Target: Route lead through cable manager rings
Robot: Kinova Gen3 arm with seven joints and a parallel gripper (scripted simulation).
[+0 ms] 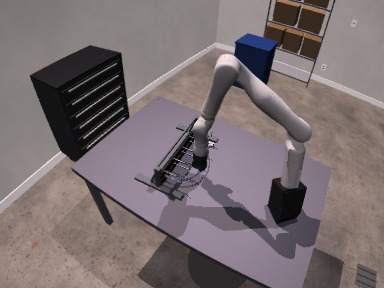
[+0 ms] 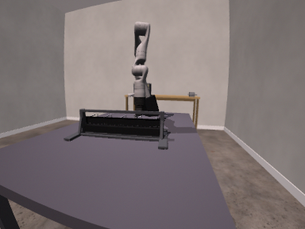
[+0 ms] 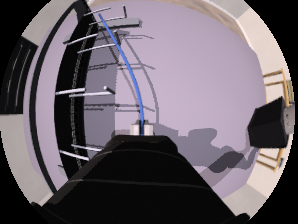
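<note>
My hand is 16 cm short of the black rack, 6 cm to the left of it and 2 cm below it.
</note>
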